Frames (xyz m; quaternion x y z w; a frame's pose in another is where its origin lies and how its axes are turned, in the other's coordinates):
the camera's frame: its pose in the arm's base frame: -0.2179 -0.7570 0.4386 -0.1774 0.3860 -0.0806 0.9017
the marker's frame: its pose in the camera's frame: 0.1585 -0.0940 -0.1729 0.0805 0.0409 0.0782 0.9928
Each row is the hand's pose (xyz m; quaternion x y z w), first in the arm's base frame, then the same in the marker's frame.
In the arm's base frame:
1: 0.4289 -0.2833 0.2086 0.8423 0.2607 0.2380 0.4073
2: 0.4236 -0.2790 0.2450 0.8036 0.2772 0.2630 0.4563
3: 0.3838 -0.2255 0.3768 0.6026 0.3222 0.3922 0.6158
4: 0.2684 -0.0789 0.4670 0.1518 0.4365 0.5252 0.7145
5: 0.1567 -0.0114 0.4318 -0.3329 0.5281 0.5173 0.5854
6: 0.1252 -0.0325 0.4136 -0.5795 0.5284 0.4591 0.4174
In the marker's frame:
1: 0.3610 0.6662 0.5395 0.6724 0.0841 0.6120 0.4076
2: 0.3293 0.6642 0.5585 0.6295 0.0744 0.6215 0.4603
3: 0.1959 0.6939 0.6145 0.4024 0.0281 0.6626 0.6310
4: 0.0330 0.8203 0.5938 -0.0587 0.0579 0.6024 0.7939
5: -0.0204 0.8898 0.4908 -0.5050 0.1729 0.3883 0.7512
6: -0.0233 0.8712 0.4532 -0.7139 0.2373 0.2225 0.6202

